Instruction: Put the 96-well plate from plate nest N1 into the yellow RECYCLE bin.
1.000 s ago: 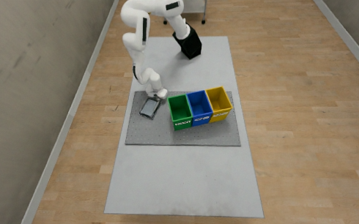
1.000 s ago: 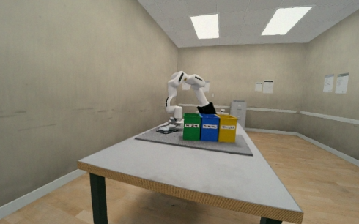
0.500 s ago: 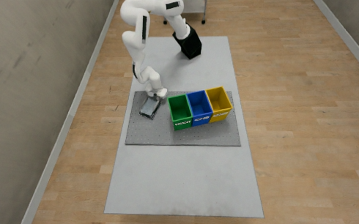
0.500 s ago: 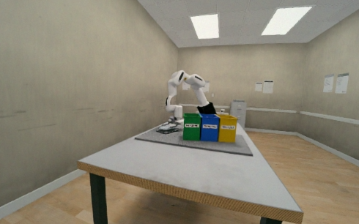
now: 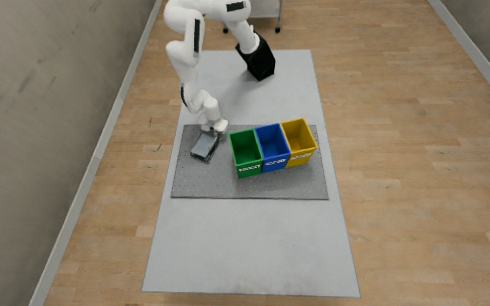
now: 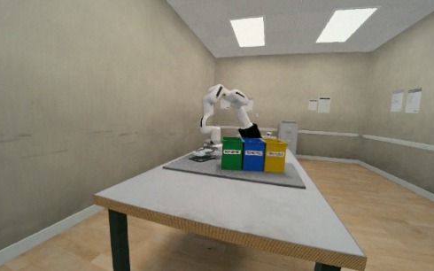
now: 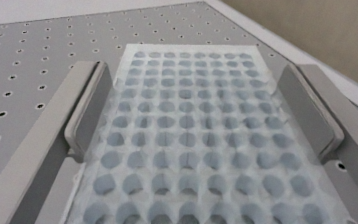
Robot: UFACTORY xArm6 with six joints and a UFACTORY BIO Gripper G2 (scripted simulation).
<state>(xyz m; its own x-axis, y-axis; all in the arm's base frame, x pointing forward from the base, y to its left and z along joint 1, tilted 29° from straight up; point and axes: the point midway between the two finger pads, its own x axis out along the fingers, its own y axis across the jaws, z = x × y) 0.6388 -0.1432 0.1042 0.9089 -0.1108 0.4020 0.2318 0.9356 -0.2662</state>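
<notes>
My hand is 5 cm above the black plate nest N1. From my hand the other things lie so: blue bin: 36 cm to the left, 4 cm above; clear 96-well plate: 1 cm below; green bin: 5 cm ahead, 24 cm to the left, 4 cm above.
</notes>
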